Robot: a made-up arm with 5 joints.
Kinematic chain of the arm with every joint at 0, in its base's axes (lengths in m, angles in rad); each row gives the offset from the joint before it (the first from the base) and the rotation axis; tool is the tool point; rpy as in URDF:
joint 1: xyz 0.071 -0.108 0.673 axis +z
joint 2: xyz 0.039 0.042 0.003 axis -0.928 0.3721 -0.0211
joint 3: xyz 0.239 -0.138 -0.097 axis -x
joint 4: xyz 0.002 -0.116 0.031 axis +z
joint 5: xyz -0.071 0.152 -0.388 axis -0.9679 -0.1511 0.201
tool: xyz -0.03 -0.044 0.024 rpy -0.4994 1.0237 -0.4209
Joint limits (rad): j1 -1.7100..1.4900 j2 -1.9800..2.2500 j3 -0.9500..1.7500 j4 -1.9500..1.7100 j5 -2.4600..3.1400
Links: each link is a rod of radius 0.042 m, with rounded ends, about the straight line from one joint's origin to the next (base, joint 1, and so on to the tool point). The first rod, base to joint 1, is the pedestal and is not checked.
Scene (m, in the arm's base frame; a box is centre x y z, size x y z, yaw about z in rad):
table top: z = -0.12
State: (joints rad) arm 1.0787 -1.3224 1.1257 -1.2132 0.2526
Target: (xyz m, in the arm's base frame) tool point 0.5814 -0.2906 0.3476
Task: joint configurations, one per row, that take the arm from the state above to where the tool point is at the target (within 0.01 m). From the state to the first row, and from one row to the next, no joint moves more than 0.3 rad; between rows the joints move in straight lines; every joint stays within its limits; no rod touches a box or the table.
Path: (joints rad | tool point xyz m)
1: 0.8102 -1.2207 1.1488 -1.3648 0.2165 | 0.4392 0.2668 0.3404
2: 0.5416 -1.1190 1.1720 -1.5164 0.1804 | 0.5534 0.1046 0.3347
3: 0.2731 -1.0174 1.1951 -1.6680 0.1443 | 0.6034 -0.0896 0.3369
4: 0.0045 -0.9157 1.2182 -1.8196 0.1082 | 0.5814 -0.2906 0.3476

